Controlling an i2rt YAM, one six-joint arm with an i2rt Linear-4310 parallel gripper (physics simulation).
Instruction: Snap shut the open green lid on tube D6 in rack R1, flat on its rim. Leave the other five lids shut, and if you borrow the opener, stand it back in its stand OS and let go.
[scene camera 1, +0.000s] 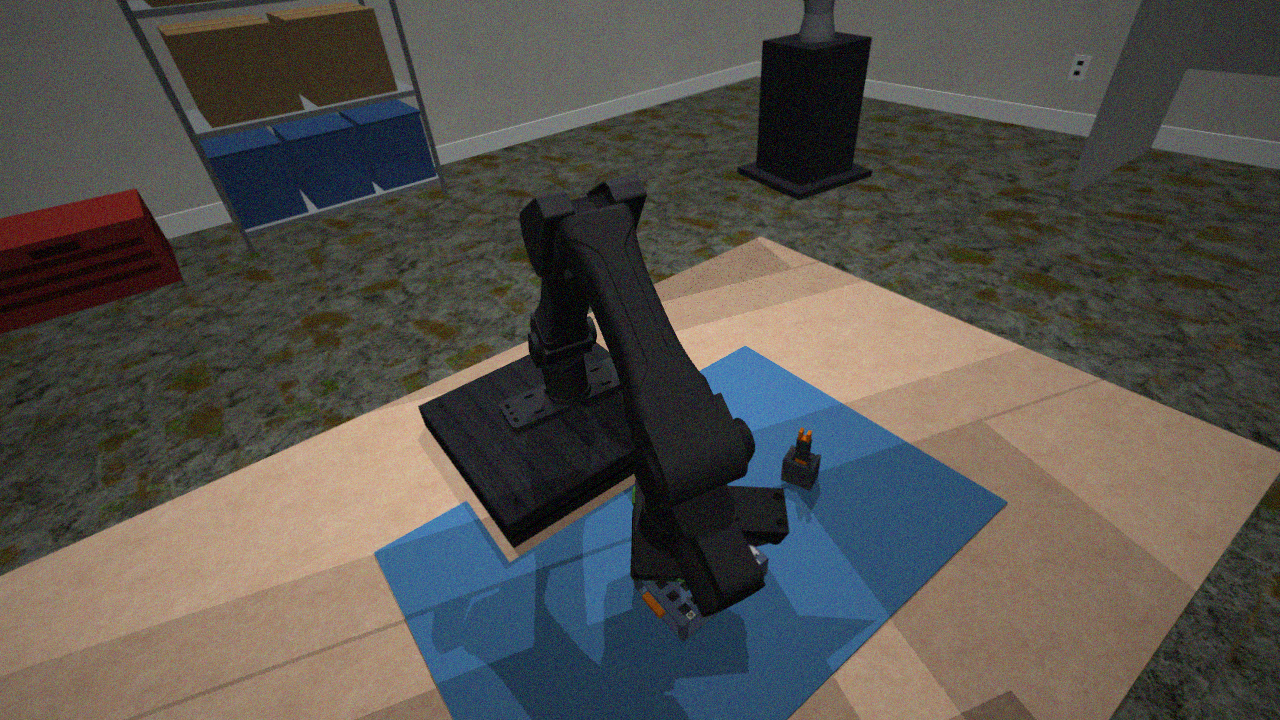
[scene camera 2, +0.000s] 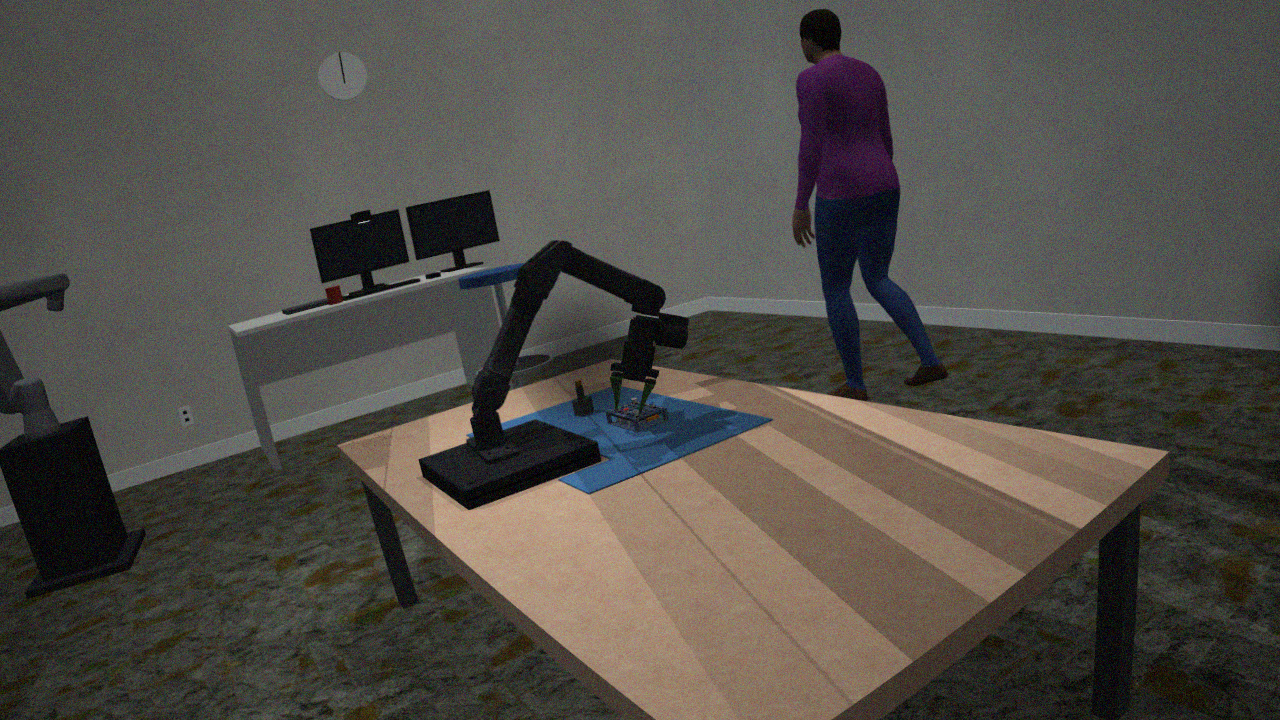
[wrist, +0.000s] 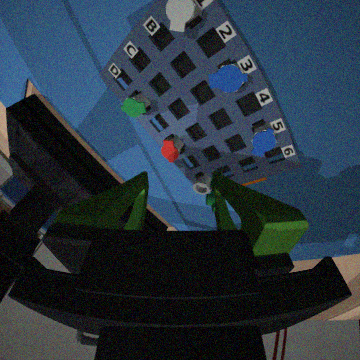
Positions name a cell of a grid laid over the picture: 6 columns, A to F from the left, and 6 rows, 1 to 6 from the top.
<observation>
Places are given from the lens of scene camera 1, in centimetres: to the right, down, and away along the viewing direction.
my gripper (scene camera 1: D5): 2, 22, 68
dark stand (scene camera 1: D4): 20, 15, 79
</observation>
